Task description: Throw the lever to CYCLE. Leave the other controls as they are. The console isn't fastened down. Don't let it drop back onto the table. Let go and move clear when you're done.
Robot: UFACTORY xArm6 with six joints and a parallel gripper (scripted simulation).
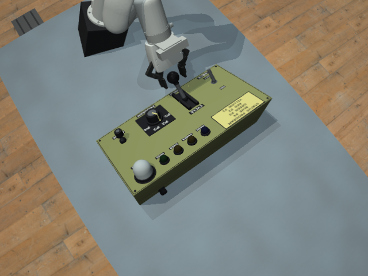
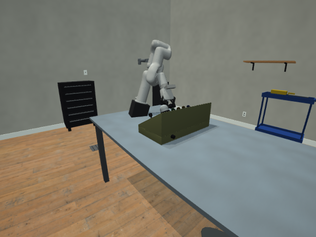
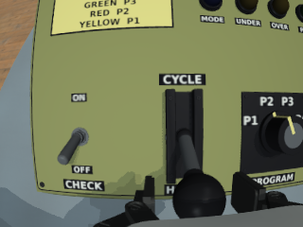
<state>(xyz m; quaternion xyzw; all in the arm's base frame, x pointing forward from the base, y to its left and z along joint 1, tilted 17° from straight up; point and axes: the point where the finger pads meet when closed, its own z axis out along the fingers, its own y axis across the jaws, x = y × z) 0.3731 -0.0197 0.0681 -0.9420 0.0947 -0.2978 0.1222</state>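
Right now the black ball-topped lever is 30 mm ahead of my hand and 20 mm below it. The rest, counted from my hand: rotary selector (120 mm to the right, 60 mm ahead, 30 mm below); metal check switch (110 mm to the left, 70 mm ahead, 30 mm below); olive console (90 mm ahead, 70 mm to the right, 50 mm below).
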